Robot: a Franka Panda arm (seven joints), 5 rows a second.
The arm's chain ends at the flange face. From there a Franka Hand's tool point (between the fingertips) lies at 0.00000 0.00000 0.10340 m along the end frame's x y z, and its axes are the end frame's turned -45 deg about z.
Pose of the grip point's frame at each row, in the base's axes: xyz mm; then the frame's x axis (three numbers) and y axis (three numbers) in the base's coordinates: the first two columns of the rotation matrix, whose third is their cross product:
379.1 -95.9 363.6 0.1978 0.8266 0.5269 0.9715 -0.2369 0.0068
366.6 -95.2 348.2 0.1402 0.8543 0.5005 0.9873 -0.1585 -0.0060
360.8 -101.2 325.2 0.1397 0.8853 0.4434 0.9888 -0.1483 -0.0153
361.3 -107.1 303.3 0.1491 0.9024 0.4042 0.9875 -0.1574 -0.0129
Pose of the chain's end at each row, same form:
365.6 -148.7 451.5 0.8268 0.4170 0.3774 0.5471 -0.7520 -0.3678
358.9 -146.4 437.7 0.7973 0.4920 0.3497 0.5990 -0.7162 -0.3581
355.4 -146.8 417.9 0.7980 0.5211 0.3027 0.6004 -0.7309 -0.3243
355.9 -148.6 397.9 0.8037 0.5268 0.2767 0.5928 -0.7494 -0.2949

